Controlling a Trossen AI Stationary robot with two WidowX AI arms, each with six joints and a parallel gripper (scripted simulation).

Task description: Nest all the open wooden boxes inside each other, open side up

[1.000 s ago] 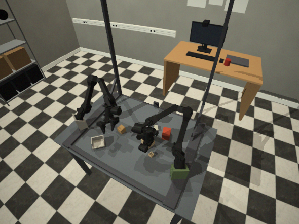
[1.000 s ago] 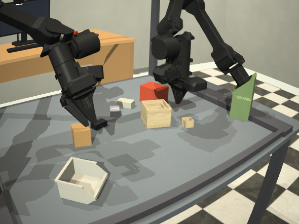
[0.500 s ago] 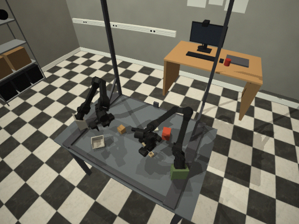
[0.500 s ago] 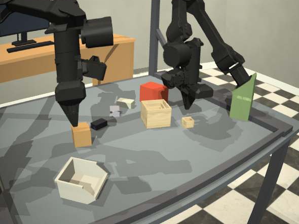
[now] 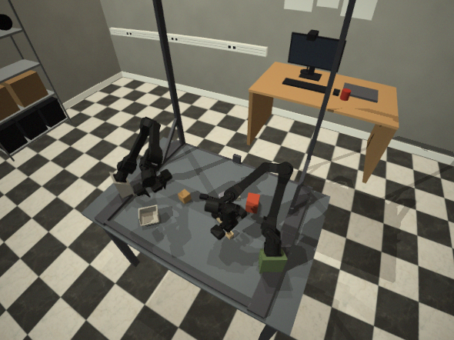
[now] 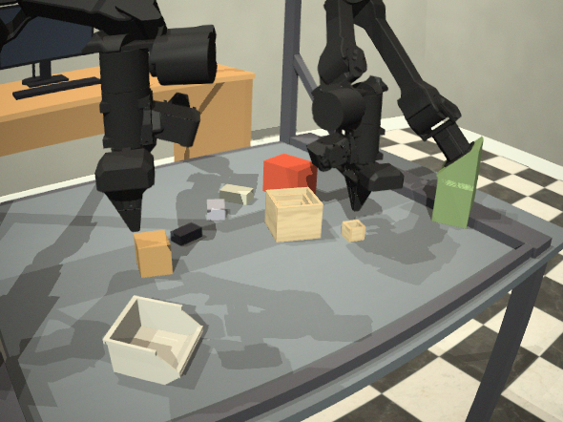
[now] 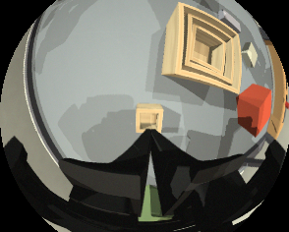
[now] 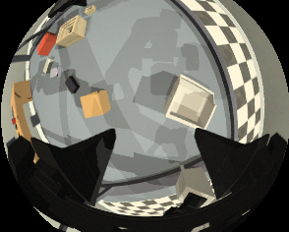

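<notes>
Right now my right hand is 120 mm past the orange cube, 70 mm to the right of it and 160 mm above it. The rest, counted from my right hand: white bin (80 mm ahead, 20 mm to the right, 160 mm below); black block (180 mm behind, 160 mm to the left, 180 mm below); grey piece (230 mm behind, 250 mm to the left, 180 mm below).
</notes>
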